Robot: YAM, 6 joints.
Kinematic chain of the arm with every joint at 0, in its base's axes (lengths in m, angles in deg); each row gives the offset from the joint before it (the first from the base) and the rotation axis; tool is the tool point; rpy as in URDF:
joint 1: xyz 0 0 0.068 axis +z
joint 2: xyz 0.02 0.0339 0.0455 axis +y
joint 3: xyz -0.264 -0.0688 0 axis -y
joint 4: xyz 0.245 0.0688 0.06 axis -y
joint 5: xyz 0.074 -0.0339 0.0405 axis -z
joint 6: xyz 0.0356 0 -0.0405 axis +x
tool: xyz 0 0 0 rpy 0 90 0
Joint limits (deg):
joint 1: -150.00..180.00
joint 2: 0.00..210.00
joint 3: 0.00..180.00
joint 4: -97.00..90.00
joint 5: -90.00..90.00
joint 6: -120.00..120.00
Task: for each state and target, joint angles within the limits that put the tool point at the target. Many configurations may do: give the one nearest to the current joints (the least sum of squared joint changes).
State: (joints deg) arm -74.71 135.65 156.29 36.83 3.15 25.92
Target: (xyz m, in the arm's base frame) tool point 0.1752 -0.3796 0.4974
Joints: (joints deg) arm -65.00 153.73 180.00 80.61 2.68 25.92
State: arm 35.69 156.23 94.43 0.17 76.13 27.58
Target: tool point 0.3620 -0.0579 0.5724
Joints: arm -3.74 107.81 133.08 10.21 73.84 27.58
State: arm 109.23 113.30 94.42 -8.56 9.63 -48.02
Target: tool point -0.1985 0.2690 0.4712
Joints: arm 127.30 84.31 94.02 -12.59 8.21 -48.02
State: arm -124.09 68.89 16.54 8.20 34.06 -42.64
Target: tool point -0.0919 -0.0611 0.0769
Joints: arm -133.39 56.12 0.71 -6.92 44.18 -42.64
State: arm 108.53 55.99 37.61 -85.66 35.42 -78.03
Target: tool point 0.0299 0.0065 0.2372
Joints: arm 94.82 19.33 35.97 -97.00 58.46 -78.03
